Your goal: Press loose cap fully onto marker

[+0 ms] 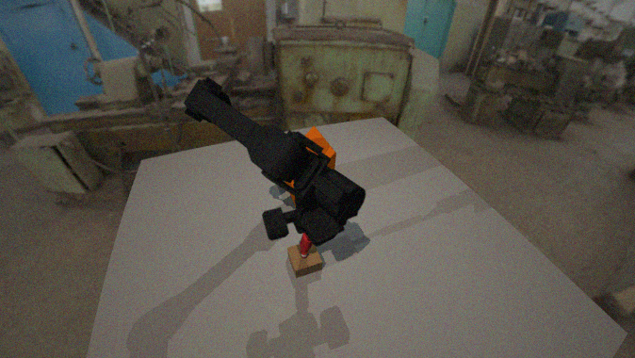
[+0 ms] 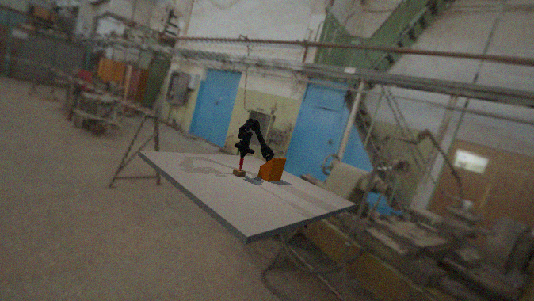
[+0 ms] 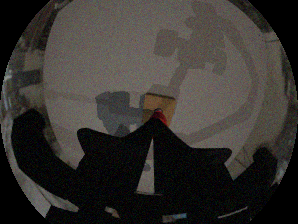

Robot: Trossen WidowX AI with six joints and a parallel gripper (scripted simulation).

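Right now my gripper tip is 1 cm past the red cap, 1 cm to the left of it and 2 cm above it. Also, from my gripper tip: brown holder block: 2 cm behind, 1 cm to the right, 12 cm below.
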